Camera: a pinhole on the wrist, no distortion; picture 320 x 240 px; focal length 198.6 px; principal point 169.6 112.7 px. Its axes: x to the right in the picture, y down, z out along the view. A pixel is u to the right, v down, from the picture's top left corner.
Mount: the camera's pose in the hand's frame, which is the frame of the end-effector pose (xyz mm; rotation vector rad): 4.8 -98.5 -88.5 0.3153 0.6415 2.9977
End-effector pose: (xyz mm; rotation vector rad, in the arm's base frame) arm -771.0 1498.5 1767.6 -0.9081 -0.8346 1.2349
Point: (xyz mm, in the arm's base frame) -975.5 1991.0 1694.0
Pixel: 23 49
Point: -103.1 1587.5 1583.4
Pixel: behind the camera
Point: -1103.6 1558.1 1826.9
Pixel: 209 114
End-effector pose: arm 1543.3 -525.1 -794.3 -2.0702 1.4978 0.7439
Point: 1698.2 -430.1 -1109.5
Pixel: 102 229
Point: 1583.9 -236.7 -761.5
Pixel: outside the picture
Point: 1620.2 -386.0 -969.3
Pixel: 185 205
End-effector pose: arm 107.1 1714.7 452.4 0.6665 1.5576 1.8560
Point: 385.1 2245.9 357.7
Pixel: 140 232
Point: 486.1 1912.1 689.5
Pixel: 257 108
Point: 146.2 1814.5 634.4
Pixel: 188 15
